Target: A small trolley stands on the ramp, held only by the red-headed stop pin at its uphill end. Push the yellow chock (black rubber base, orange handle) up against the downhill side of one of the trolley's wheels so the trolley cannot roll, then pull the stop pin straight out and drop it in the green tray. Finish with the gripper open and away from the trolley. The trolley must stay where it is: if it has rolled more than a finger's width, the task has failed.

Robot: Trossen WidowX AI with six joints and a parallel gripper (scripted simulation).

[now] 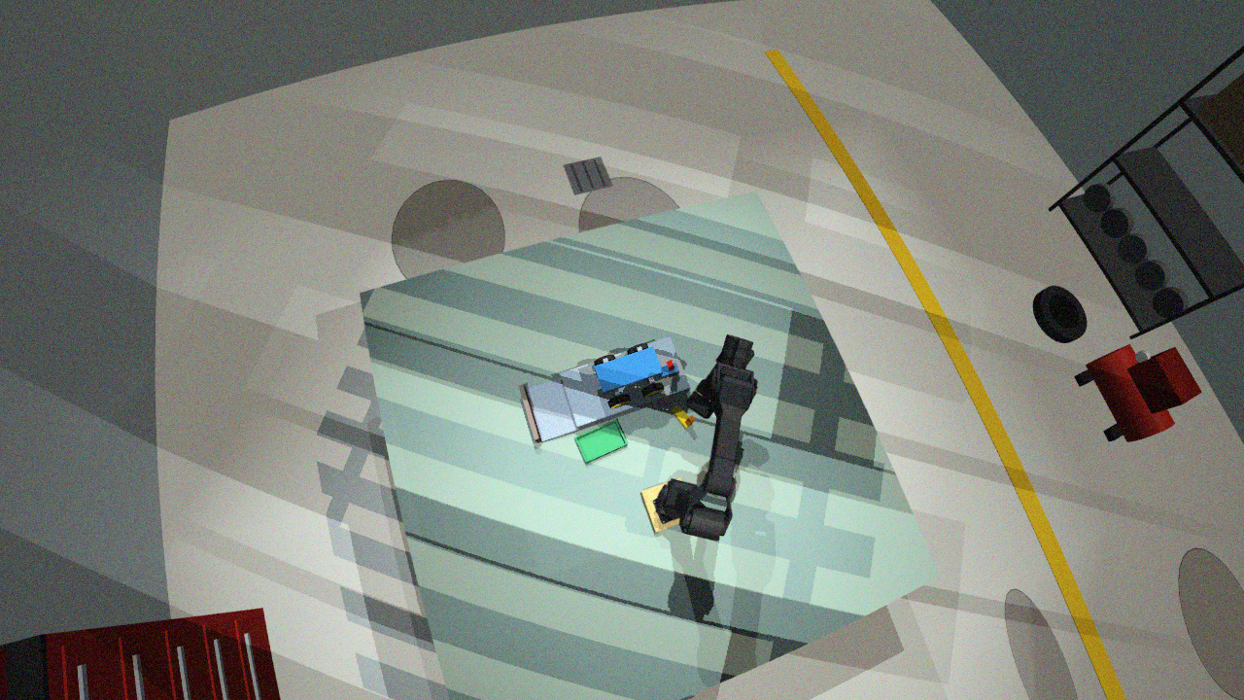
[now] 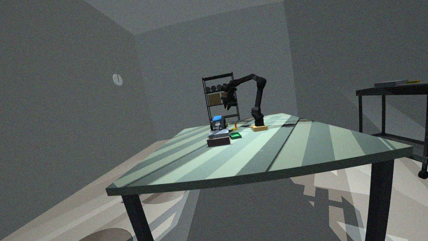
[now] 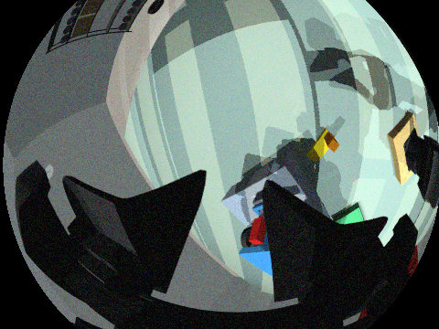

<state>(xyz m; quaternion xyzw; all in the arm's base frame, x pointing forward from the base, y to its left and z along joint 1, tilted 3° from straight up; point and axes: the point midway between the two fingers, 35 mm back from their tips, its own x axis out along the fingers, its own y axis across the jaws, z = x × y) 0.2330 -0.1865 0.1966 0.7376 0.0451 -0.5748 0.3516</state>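
The yellow chock is 4 cm behind my gripper tip, 7 cm to the left of it and 18 cm below it. From my gripper tip the other things lie so: blue trolley (10 cm ahead, 18 cm to the left, 9 cm below); red-headed stop pin (7 cm ahead, 7 cm to the left, 7 cm below); grey ramp (10 cm ahead, 18 cm to the left, 15 cm below).
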